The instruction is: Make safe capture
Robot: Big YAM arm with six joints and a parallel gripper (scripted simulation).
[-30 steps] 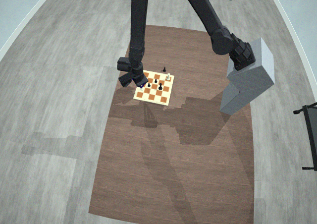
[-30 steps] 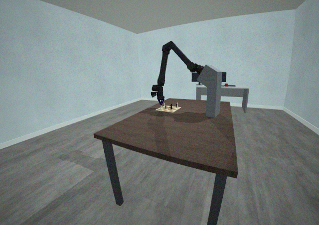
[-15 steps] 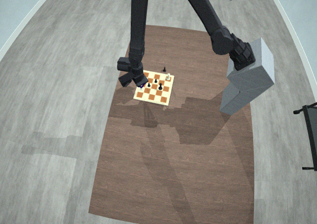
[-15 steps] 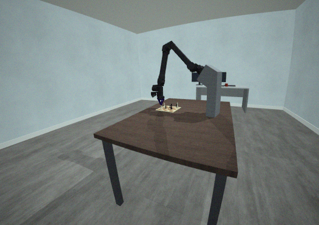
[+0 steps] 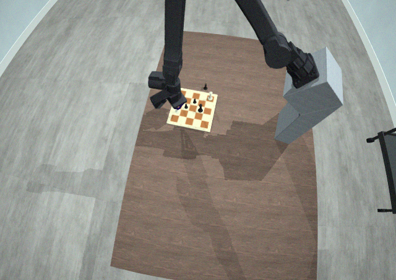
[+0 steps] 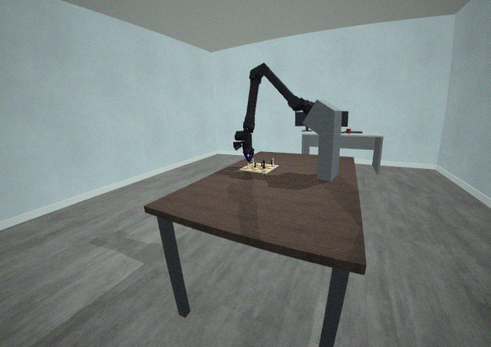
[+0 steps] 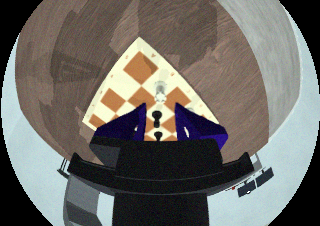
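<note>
Now: the chessboard 8 cm behind my hand, 6 cm below it and 1 cm to the right of it.
</note>
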